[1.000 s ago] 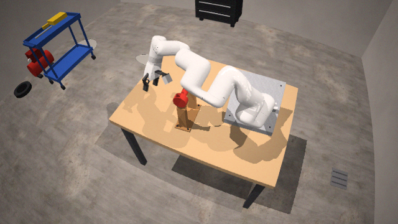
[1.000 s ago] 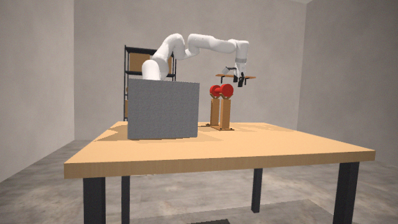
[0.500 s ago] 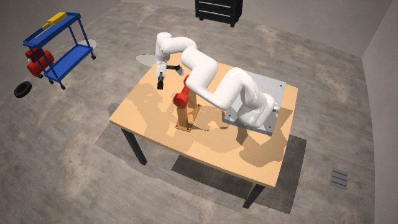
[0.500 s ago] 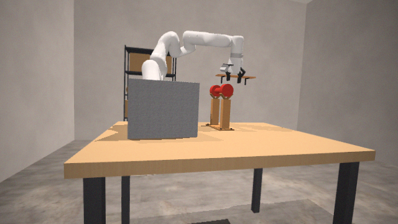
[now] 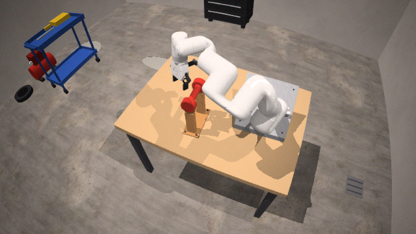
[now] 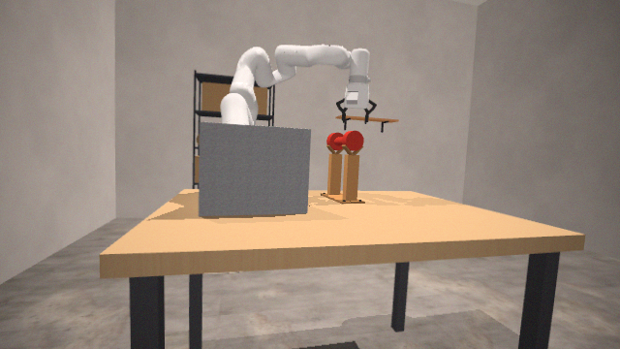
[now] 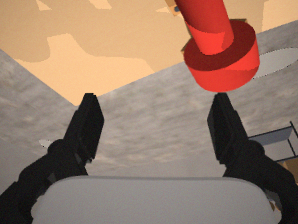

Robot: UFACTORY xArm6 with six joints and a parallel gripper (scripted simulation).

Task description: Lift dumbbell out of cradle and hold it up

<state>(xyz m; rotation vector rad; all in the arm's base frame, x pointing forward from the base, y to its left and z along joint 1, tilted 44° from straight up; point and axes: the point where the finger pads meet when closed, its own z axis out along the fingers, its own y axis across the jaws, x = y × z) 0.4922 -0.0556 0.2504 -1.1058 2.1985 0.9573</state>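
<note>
Now: hand 90 mm above the red dumbbell, 60 mm past it and 20 mm to the left of it. Also, from my hand: wooden cradle (230 mm below, 60 mm behind, 20 mm to the right).
</note>
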